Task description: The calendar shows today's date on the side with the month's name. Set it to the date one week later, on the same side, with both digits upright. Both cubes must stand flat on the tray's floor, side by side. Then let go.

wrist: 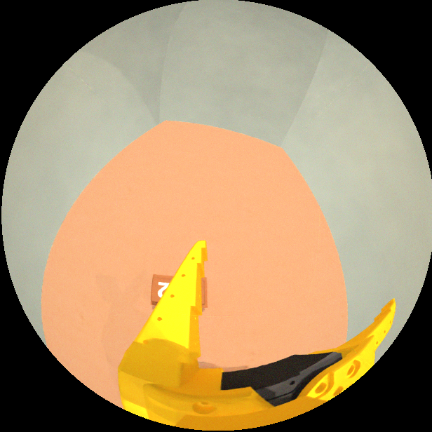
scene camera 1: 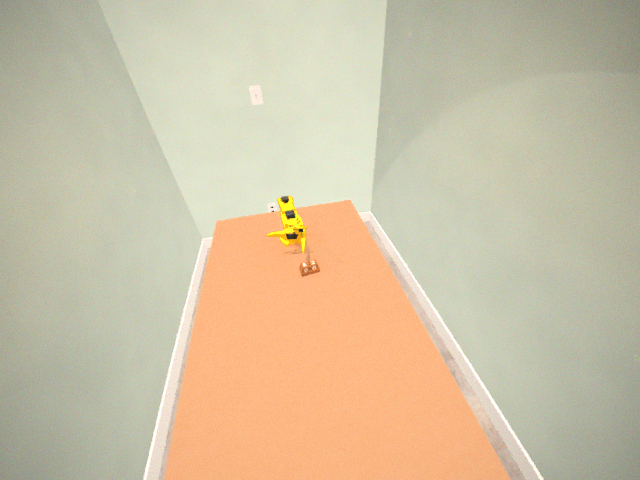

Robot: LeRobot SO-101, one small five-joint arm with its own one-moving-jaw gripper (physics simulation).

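Observation:
The small brown calendar (scene camera 1: 309, 268) (wrist: 156, 283) stands on the table, in front of the arm in the scene view. In that view it shows whitish marks too small to read. In the wrist view it is left of centre and partly hidden behind the fixed jaw. Part of a white digit (wrist: 162, 289) that looks like a 2 shows on it. The second digit, the month's name and how the cubes sit in the tray cannot be made out. My yellow gripper (scene camera 1: 285, 243) (wrist: 298, 270) is wide open and empty, above the table and apart from the calendar.
The orange table top (scene camera 1: 310, 361) (wrist: 250, 200) stretches forward from the arm, with pale green walls around it. A white wall plate (scene camera 1: 255, 95) is high on the back wall. A socket (scene camera 1: 272, 207) is near the table's back edge.

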